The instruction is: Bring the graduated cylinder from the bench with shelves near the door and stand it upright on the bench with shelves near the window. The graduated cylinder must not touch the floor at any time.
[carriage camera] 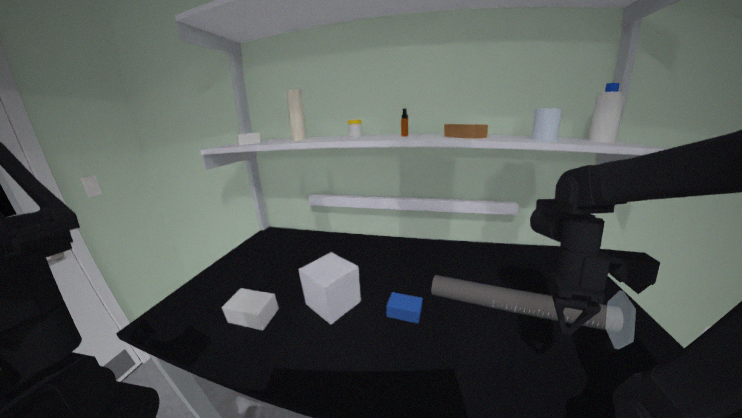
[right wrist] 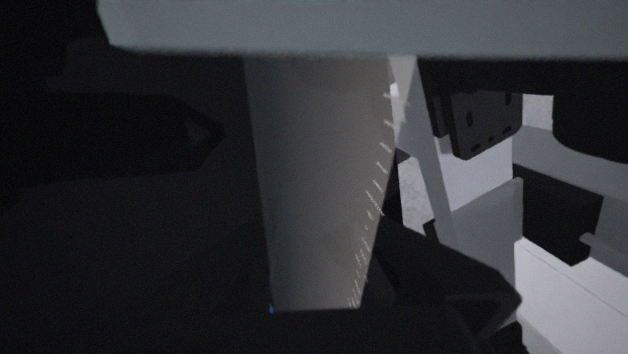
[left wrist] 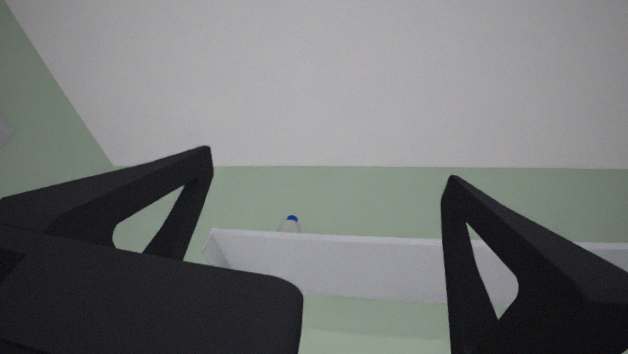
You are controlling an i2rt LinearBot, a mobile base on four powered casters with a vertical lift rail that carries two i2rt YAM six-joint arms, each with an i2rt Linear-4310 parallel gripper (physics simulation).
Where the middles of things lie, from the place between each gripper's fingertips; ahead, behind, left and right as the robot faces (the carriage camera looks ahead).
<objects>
I see my left gripper 61 cm to the left of the graduated cylinder (carriage camera: 528, 303), 32 cm above it and 18 cm short of it. Round my left hand: blue block (carriage camera: 404, 307): 50 cm below, 41 cm to the right, 37 cm ahead.
I see the graduated cylinder 7 cm to the left of my right hand, 4 cm above it and 3 cm ahead of it. From my right hand the other things lie so: blue block (27 cm to the left, 22 cm ahead, 14 cm below).
</objects>
